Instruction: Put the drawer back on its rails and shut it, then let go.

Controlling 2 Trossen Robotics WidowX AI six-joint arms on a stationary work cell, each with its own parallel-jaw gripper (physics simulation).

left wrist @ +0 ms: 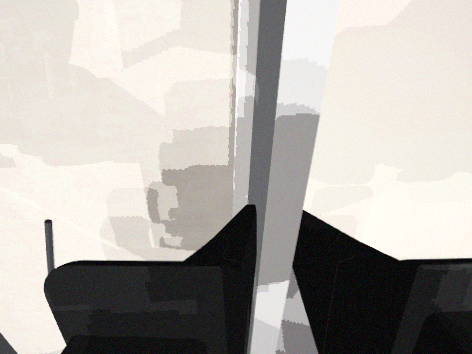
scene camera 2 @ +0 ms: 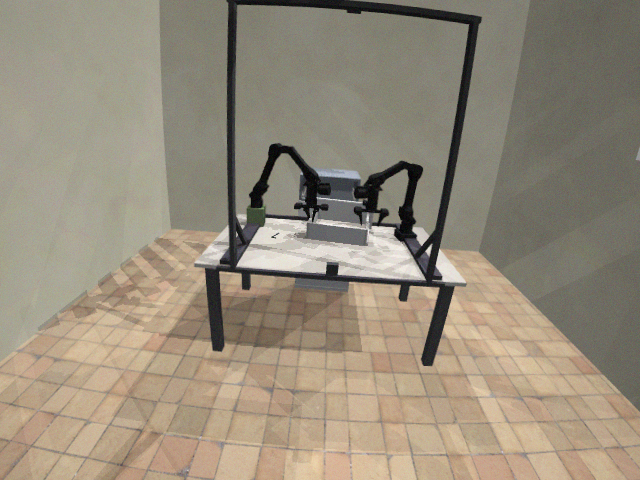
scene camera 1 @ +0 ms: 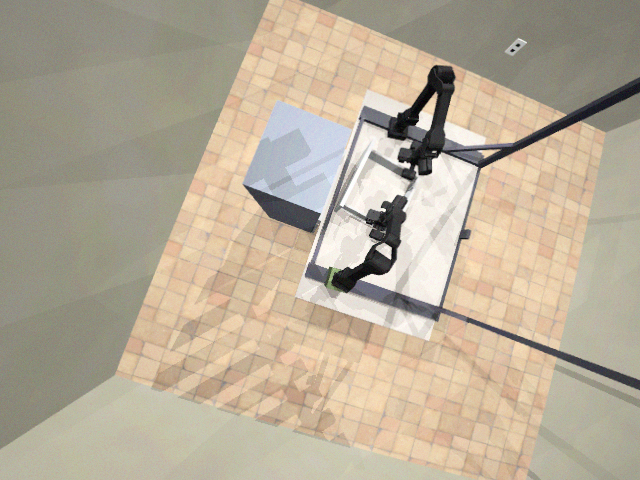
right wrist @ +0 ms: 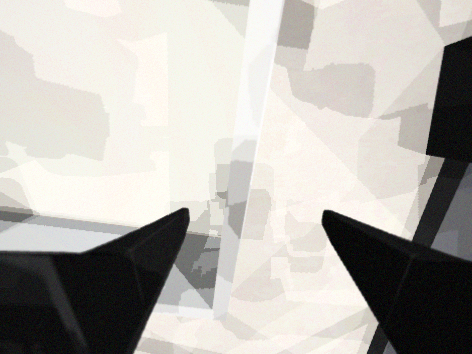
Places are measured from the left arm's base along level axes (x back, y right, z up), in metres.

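Where they show: left gripper, fingertip midpoint: (left wrist: 269, 213) (scene camera 2: 311, 221); right gripper, fingertip midpoint: (scene camera 2: 369, 226) (scene camera 1: 405, 167) (right wrist: 254, 214); left arm's base, origin of the base link: (scene camera 2: 256, 206) (scene camera 1: 339, 280); right arm's base, origin of the base link: (scene camera 2: 405, 231) (scene camera 1: 399, 126).
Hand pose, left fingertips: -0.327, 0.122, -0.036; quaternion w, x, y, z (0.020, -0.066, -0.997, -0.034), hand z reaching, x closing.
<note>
Each offset is from my left fingertips to the top centre of the thing, as dx, dy, dz. "spot": to the spot under its first point. Level surfaces: height alone.
The light grey drawer (scene camera 1: 357, 178) (scene camera 2: 337, 233) lies on the table like an open box. My left gripper (scene camera 1: 373, 225) (scene camera 2: 313, 218) (left wrist: 269, 213) is shut on one of its side walls, which runs between the fingers in the left wrist view. My right gripper (scene camera 1: 408, 165) (scene camera 2: 371, 221) (right wrist: 254, 214) is open over the opposite side wall. In the right wrist view that wall passes between the spread fingertips, closer to the left one, not gripped. The blue-grey cabinet @[-0.126, -0.450, +0.211] (scene camera 1: 273, 170) (scene camera 2: 330, 178) stands beyond the table's far edge, apart from the drawer. Its rails are hidden.
The white table @[dz -0.072] (scene camera 1: 413, 268) (scene camera 2: 248, 253) has dark bars along its edges and a tall black frame (scene camera 2: 231, 129) over it. A green block @[+0.326, -0.122, +0.036] (scene camera 1: 331, 279) (scene camera 2: 255, 215) is at the left arm's base. A small black mark @[spot: +0.193, +0.061, -0.071] (scene camera 2: 275, 235) shows on the table.
</note>
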